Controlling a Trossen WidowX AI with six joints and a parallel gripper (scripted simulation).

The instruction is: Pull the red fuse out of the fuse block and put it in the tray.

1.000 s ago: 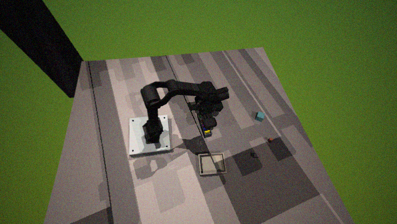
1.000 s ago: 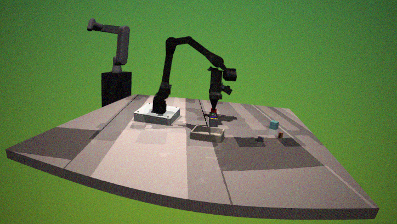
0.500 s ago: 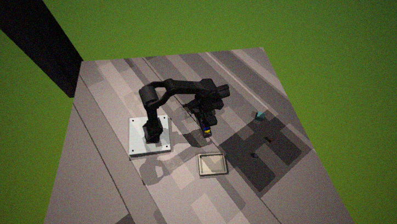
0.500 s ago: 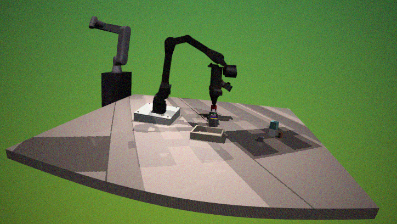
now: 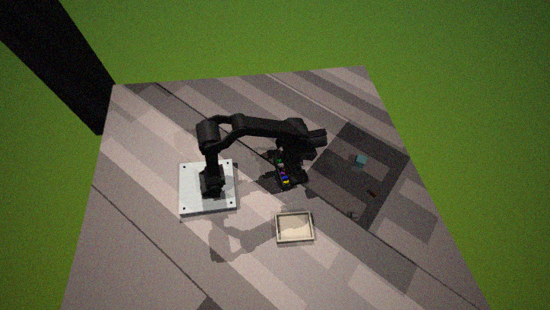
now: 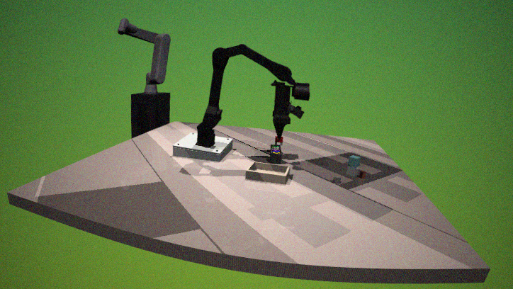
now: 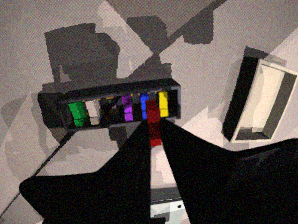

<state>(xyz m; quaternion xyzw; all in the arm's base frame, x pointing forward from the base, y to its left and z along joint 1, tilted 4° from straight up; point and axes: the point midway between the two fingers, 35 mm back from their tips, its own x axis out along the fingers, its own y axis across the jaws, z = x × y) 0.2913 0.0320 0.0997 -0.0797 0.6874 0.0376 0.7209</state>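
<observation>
My gripper tip is now 19 cm to the left of the beige tray and 9 cm above it. Round my gripper tip: red fuse 1 cm below; then yellow fuse 2 cm to the right, 7 cm below; then purple fuse 1 cm behind, 2 cm to the left, 7 cm below.
</observation>
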